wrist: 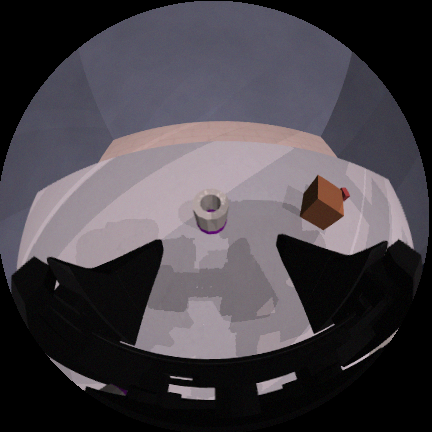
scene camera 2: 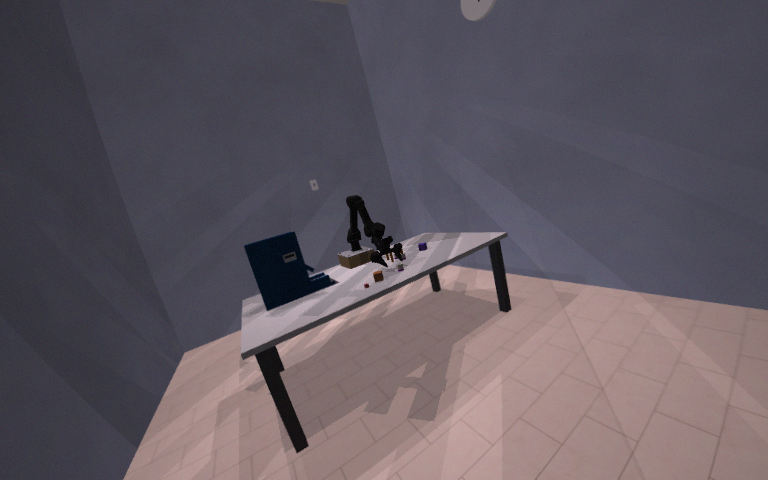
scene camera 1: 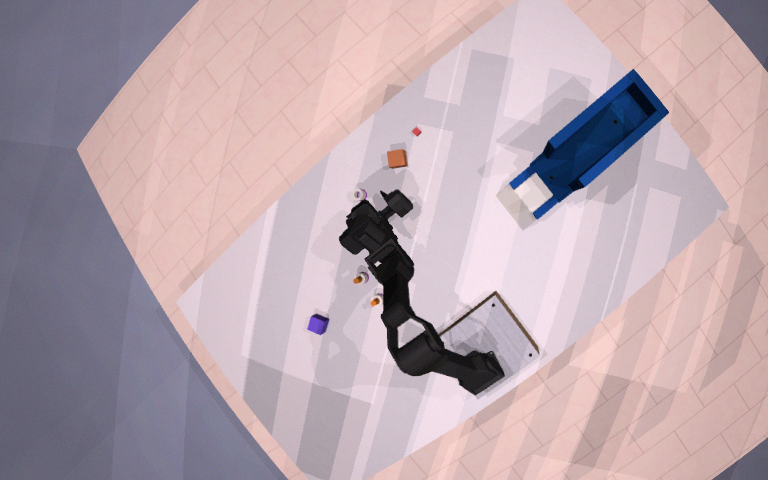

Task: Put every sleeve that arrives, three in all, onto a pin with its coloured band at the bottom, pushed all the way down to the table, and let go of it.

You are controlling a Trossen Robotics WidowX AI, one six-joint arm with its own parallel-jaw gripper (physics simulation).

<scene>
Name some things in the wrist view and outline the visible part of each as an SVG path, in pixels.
My gripper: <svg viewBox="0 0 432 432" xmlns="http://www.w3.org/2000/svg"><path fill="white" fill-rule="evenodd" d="M421 255L400 239L388 247L388 242L384 240L356 253L343 254L283 233L277 234L276 248L299 296L312 332L328 328L279 349L232 358L177 357L119 342L135 345L146 303L163 253L161 239L154 239L91 268L51 256L46 258L46 264L33 256L11 275L11 295L25 325L46 355L83 376L105 384L112 383L127 390L126 395L85 386L84 391L103 404L139 421L184 432L242 432L278 424L306 413L331 399L356 380L390 341L343 370L341 366L344 367L364 356L399 328L415 295L422 273ZM168 385L214 387L215 399L182 398L180 393L169 392ZM295 372L296 379L281 384L282 388L257 393L256 383Z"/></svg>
An orange-brown block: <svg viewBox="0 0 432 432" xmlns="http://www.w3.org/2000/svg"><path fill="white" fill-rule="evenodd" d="M317 174L303 193L299 216L323 230L343 216L341 189Z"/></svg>
</scene>
